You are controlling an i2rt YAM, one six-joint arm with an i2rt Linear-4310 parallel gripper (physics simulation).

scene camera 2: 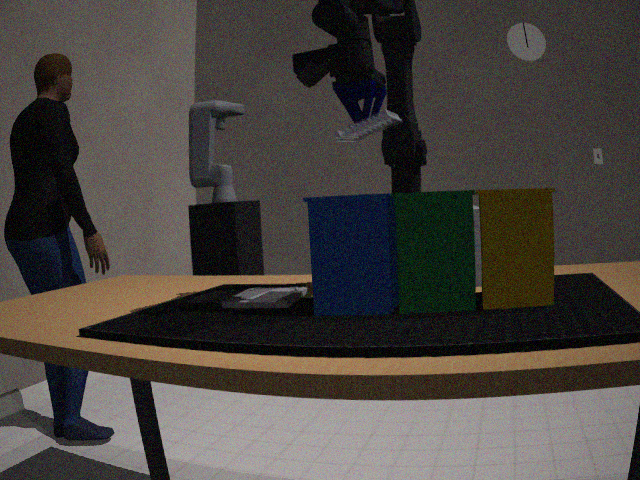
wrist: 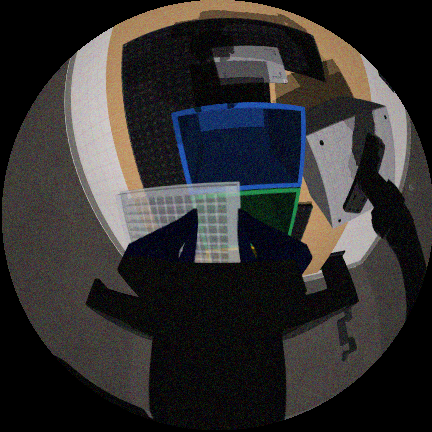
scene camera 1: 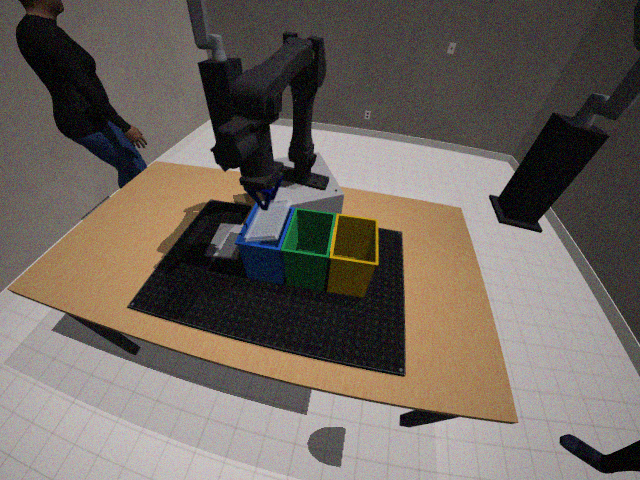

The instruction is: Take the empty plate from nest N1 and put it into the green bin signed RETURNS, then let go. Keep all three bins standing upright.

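Places are measured from the arm's base along level axes (x ahead, y left, z up), in millimetres.
Where they show: gripper, fingertip midpoint: (scene camera 2: 365, 129) (wrist: 217, 214) (scene camera 1: 267, 205); arm's base at its link origin: (wrist: 364, 176) (scene camera 1: 302, 178).
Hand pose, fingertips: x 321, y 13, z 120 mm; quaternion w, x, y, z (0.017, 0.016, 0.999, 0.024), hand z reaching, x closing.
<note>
Each offset is from my fingertips to the centre of the thing. Level surfaces: height alone.
A clear, ribbed empty plate @(dx +44, dy +20, dz -1 mm) (scene camera 1: 267, 223) (scene camera 2: 368, 127) (wrist: 216, 200) is held by my gripper (scene camera 1: 264, 205) (scene camera 2: 364, 117) (wrist: 217, 214), which is shut on it. The plate is tilted, its right end higher in scene camera 2, and is well above the bin rims. In the wrist view it covers part of the green bin @(dx -48, dy +100, dz -194 mm) (scene camera 1: 308, 271) (scene camera 2: 435, 253) (wrist: 270, 191) and a corner of the blue bin @(dx -35, dy -31, dz -194 mm) (scene camera 1: 262, 264) (scene camera 2: 354, 253) (wrist: 245, 105). The yellow bin @(dx -62, dy +232, dz -194 mm) (scene camera 1: 348, 279) (scene camera 2: 516, 248) stands at the right. All three bins are upright. No RETURNS sign or nest label is readable.
A flat grey nest @(dx -72, dy -225, dz -276 mm) (scene camera 1: 222, 241) (scene camera 2: 268, 298) (wrist: 245, 71) lies left of the blue bin on the black mat @(dz -283 mm) (scene camera 1: 258, 320) (scene camera 2: 206, 335). The arm's grey base (scene camera 1: 330, 201) (wrist: 325, 150) stands behind the bins. A person (scene camera 1: 56, 77) (scene camera 2: 41, 155) stands beyond the table's left side.
</note>
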